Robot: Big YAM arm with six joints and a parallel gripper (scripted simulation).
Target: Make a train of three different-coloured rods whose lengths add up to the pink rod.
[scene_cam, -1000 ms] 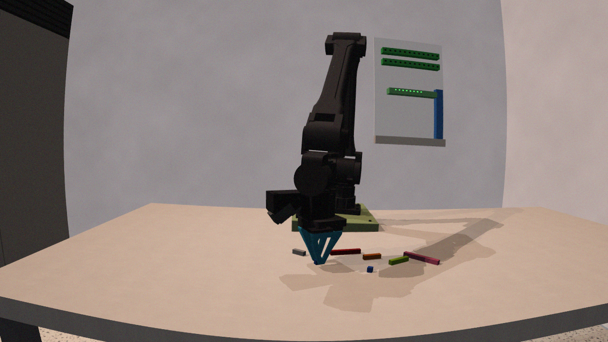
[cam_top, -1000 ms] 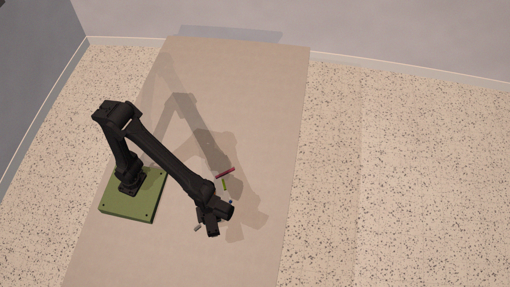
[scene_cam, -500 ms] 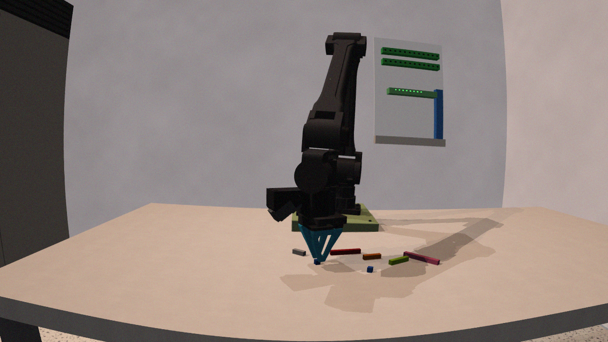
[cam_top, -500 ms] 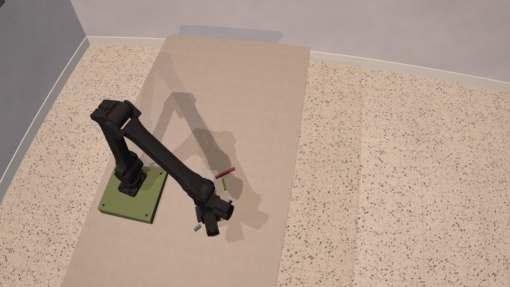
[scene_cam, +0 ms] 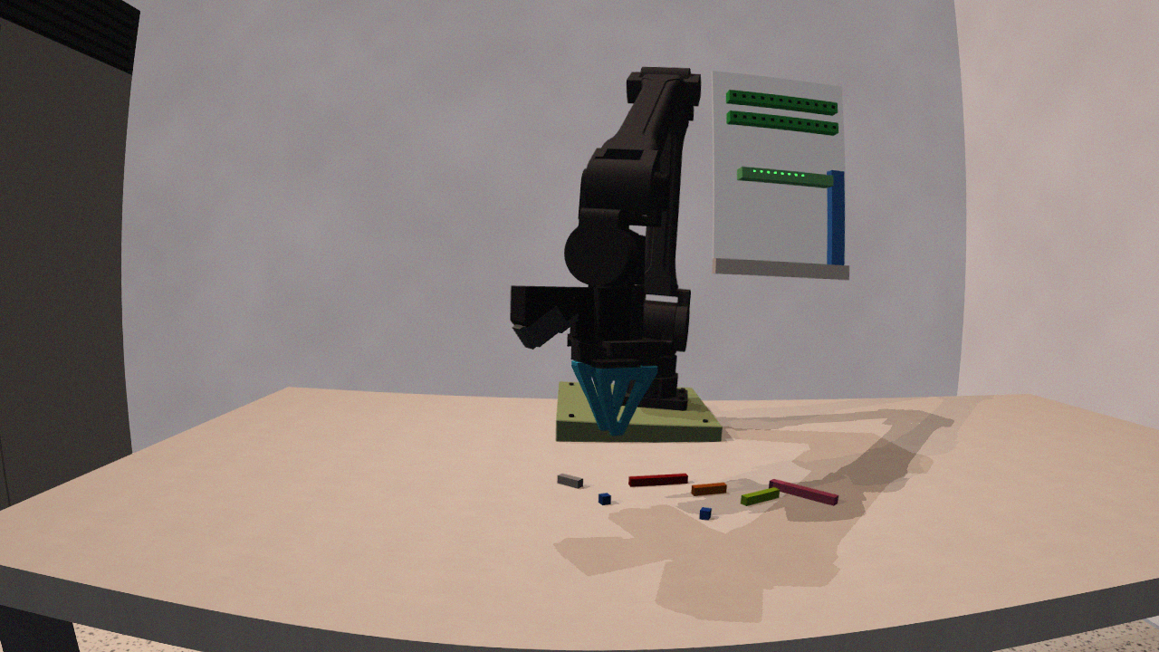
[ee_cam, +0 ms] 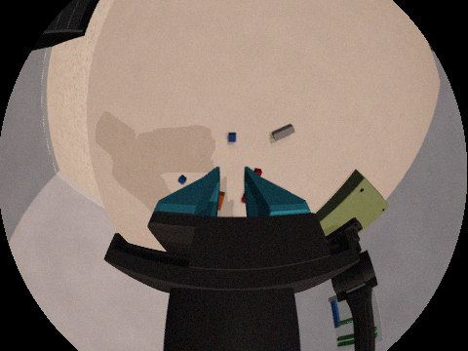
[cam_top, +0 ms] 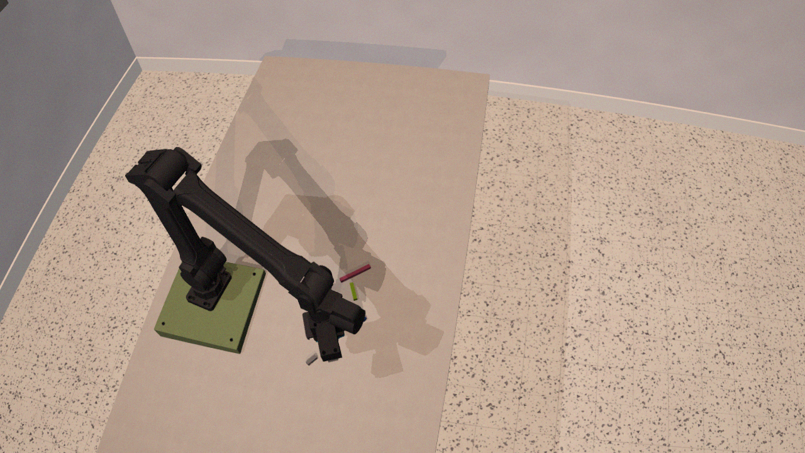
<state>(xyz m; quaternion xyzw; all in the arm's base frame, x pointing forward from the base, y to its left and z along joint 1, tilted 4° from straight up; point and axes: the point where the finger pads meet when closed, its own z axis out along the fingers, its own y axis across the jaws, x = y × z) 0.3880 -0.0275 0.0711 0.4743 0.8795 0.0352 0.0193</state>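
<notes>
Right now the grey rod is 50 mm behind my hand, 50 mm to the right of it and 80 mm below it. From my hand the other things lie so: red rod (70 mm behind, 50 mm to the left, 80 mm below); lime rod (20 mm behind, 170 mm to the left, 80 mm below); orange rod (40 mm behind, 110 mm to the left, 80 mm below).
</notes>
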